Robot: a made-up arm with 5 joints. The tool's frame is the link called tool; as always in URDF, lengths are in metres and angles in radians. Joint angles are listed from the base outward. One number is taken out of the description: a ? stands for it. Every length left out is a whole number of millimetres.
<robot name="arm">
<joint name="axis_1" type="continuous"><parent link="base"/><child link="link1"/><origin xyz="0 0 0.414"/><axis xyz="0 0 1"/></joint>
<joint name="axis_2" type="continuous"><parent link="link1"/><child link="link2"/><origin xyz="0 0 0"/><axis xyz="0 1 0"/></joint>
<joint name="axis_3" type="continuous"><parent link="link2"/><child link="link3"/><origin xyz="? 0 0.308"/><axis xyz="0 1 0"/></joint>
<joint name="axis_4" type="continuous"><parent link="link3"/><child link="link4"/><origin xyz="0.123 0 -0.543"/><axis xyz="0 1 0"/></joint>
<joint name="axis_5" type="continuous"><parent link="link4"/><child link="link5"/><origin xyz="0.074 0 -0.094"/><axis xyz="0 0 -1"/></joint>
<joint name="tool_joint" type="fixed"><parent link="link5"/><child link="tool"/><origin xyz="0 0 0" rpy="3.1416 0 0"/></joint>
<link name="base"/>
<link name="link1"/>
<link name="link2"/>
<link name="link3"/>
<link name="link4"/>
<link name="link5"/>
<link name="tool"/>
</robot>
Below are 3 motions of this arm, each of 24 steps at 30 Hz.
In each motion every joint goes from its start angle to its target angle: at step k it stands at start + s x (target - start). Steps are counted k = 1, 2, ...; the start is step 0. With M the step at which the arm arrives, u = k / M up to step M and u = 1 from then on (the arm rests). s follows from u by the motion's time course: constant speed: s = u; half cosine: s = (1 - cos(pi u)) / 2; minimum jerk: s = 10 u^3 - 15 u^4 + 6 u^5.
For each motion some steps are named. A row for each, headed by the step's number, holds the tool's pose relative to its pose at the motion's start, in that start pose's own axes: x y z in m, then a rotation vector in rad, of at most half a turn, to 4 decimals.
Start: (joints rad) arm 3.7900 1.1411 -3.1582 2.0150 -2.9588
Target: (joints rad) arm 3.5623 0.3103 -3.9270 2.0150 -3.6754
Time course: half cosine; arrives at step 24
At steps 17, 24:
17: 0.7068 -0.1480 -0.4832 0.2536 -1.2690 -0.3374
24: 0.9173 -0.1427 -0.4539 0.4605 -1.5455 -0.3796

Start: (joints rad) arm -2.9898 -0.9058 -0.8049 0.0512 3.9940
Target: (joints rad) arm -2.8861 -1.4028 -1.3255 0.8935 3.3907
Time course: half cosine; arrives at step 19
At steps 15, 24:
15: -0.1844 0.2037 -0.4295 -0.1646 -0.0814 -0.5228
24: -0.1941 0.2036 -0.4946 -0.1813 -0.0971 -0.5830

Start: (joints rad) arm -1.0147 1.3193 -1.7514 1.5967 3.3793
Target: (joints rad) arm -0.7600 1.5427 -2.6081 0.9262 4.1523
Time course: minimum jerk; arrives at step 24
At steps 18, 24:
18: 0.1160 0.1834 -0.3456 -0.5344 -1.0501 0.4096
24: 0.1510 0.2046 -0.3752 -0.6527 -1.1372 0.4220

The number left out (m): 0.058
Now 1 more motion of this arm.
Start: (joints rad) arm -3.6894 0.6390 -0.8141 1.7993 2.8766
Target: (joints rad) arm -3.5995 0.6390 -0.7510 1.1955 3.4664
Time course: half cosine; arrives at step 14
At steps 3, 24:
3: -0.0077 0.0014 -0.0011 0.0232 -0.0551 0.0646
24: -0.0590 0.0179 -0.0180 0.0736 -0.5500 0.5553

